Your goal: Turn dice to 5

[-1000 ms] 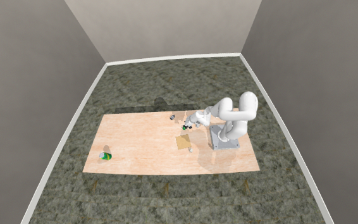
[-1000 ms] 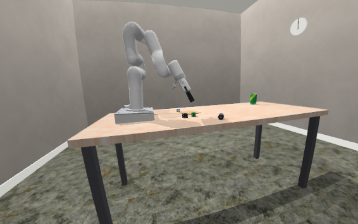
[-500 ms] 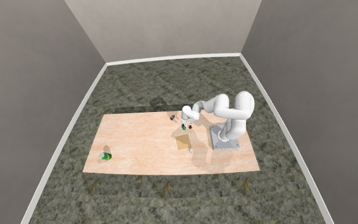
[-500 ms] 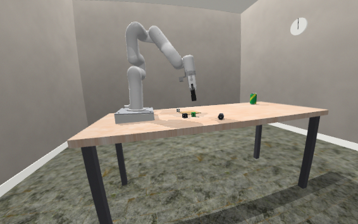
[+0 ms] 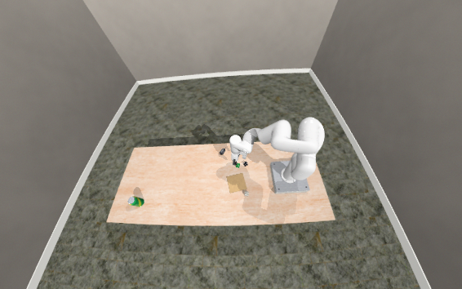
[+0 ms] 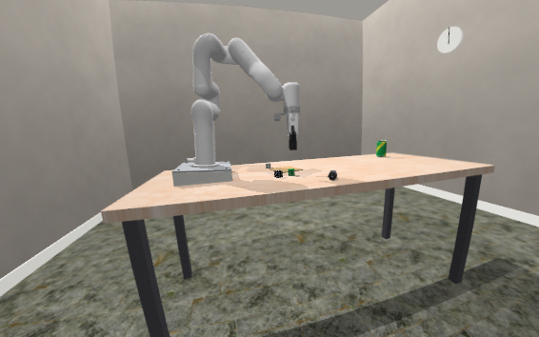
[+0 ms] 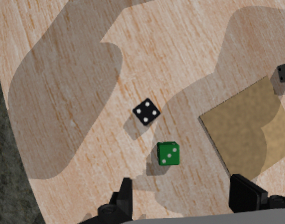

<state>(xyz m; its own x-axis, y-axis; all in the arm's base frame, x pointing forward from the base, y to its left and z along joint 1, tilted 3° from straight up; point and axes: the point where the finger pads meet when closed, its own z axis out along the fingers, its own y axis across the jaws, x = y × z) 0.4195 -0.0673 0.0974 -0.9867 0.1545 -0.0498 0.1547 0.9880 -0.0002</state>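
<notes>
Right now my hand is 1 cm past the green die and 12 cm above it. From my hand the other things lie so: dark tool: 14 cm ahead, 13 cm to the right, 12 cm below; tan mat: 1 cm behind, 15 cm to the left, 13 cm below; black die: 7 cm behind, 2 cm to the right, 12 cm below.
</notes>
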